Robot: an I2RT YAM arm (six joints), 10 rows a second.
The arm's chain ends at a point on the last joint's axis. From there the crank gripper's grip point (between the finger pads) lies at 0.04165 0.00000 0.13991 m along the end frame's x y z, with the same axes.
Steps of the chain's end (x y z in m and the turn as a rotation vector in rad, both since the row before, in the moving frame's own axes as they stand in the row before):
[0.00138 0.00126 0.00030 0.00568 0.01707 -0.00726]
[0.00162 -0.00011 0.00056 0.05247 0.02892 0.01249]
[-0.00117 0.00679 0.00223 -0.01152 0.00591 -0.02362]
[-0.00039 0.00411 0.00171 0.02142 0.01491 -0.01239]
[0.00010 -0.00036 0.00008 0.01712 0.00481 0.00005]
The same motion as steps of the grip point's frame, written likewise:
[0.00376 0.00016 -0.00043 0.00568 0.01707 -0.00726]
[0.00569 -0.00687 -0.00088 0.05247 0.02892 0.01249]
[-0.00034 0.00741 0.00198 -0.01152 0.00591 -0.02362]
[0.00167 0.00059 0.00104 0.02142 0.01491 -0.01239]
[0.00077 -0.00275 -0.00014 0.01712 0.00481 0.00005]

